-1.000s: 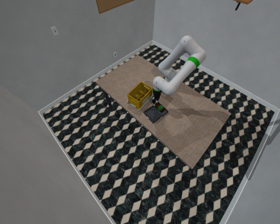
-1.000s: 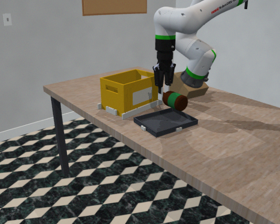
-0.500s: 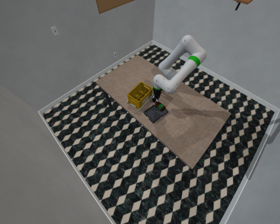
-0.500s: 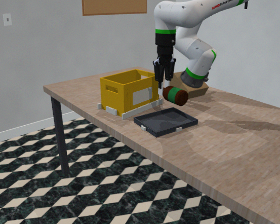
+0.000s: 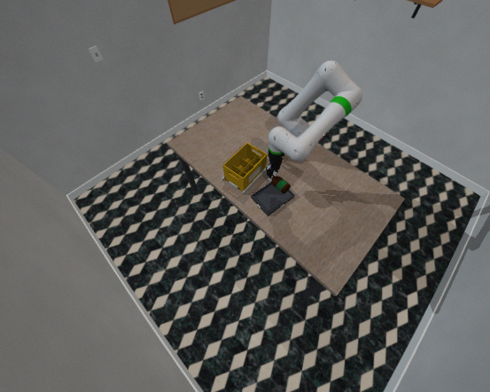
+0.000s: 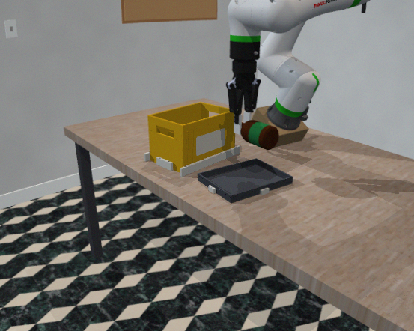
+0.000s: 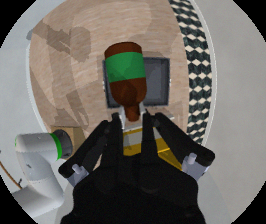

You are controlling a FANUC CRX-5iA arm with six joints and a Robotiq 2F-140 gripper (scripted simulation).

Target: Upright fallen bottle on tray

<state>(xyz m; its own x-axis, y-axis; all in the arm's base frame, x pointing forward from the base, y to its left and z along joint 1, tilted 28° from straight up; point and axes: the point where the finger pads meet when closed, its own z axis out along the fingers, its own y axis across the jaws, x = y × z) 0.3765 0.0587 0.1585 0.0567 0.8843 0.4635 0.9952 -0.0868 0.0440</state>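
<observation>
My hand is 50 mm to the right of the bottle and 20 mm above it. From my hand the other things lie so: yellow crate: 20 mm ahead, 240 mm to the right, 100 mm below; dark grey tray: 30 mm ahead, 50 mm to the left, 170 mm below.
</observation>
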